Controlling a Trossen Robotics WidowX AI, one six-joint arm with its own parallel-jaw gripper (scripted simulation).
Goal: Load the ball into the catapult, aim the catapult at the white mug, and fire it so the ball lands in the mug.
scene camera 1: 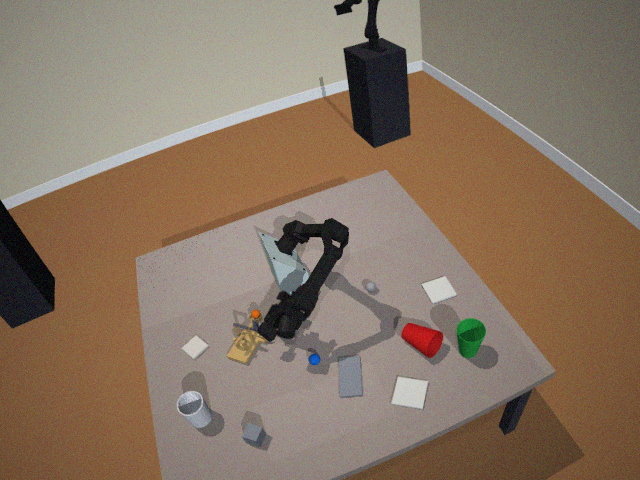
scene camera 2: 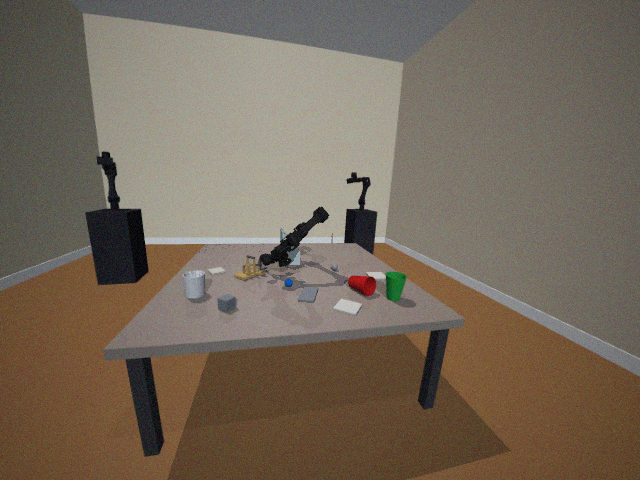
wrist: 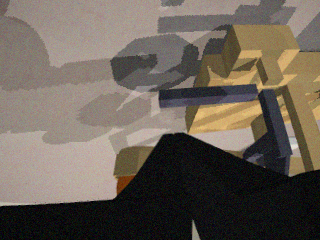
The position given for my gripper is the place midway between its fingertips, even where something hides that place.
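White mug (scene camera 1: 191,405) visible to me; in the wrist view the mug is out of frame. Red cup (scene camera 1: 428,341) likewise visible; it is out of frame in the wrist view. I also see a green cup (scene camera 1: 470,332), a grey slab (scene camera 1: 350,380) and my gripper (wrist: 173,143).
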